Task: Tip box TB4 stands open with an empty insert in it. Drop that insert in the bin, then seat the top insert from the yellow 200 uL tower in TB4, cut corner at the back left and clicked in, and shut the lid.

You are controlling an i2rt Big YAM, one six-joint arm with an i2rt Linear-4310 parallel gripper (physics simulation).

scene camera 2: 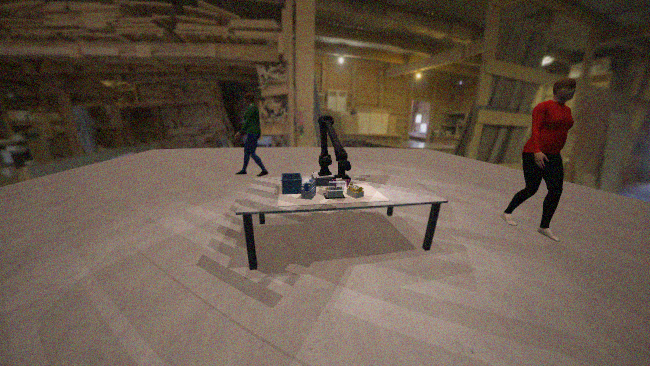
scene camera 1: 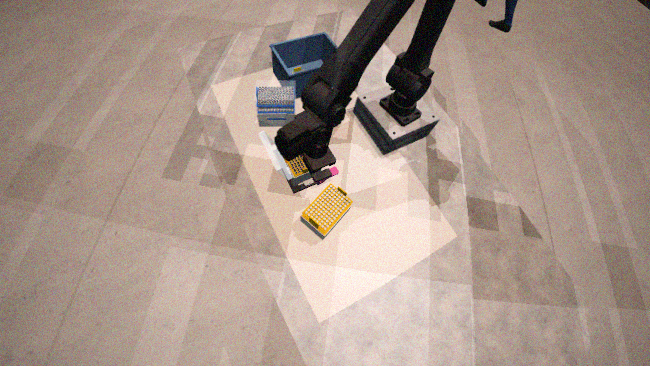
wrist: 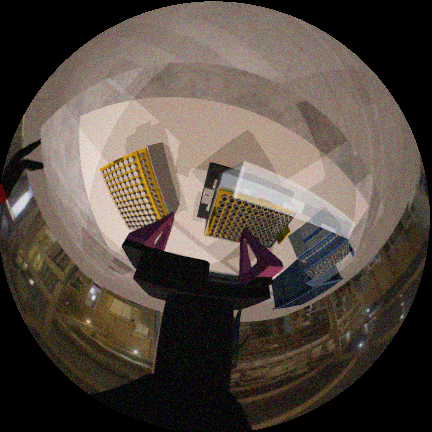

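Observation:
Tip box TB4 (scene camera 1: pixel 302 186) (scene camera 2: pixel 334 193) (wrist: pixel 207 192) stands with its clear lid (scene camera 1: pixel 269 148) (wrist: pixel 280 192) raised along one long side. An orange-yellow insert with empty holes (scene camera 1: pixel 296 165) (wrist: pixel 245 214) is in the box. Its exact seating is not clear. My gripper (wrist: pixel 208 222) is open and empty above the box's near side, with one finger over the insert in the wrist view. In scene camera 1 the arm covers part of the box. The yellow tower (scene camera 1: pixel 327 209) (scene camera 2: pixel 355 191) (wrist: pixel 135 187) stands beside TB4, its top insert full of pale tips.
The blue bin (scene camera 1: pixel 281 69) (scene camera 2: pixel 291 183) (wrist: pixel 300 291) stands at the far end of the pale mat (scene camera 1: pixel 350 285). A blue-trimmed tip rack (scene camera 1: pixel 276 107) (scene camera 2: pixel 308 190) (wrist: pixel 325 250) stands between the bin and TB4. The arm's base plate (scene camera 1: pixel 375 122) is to the right.

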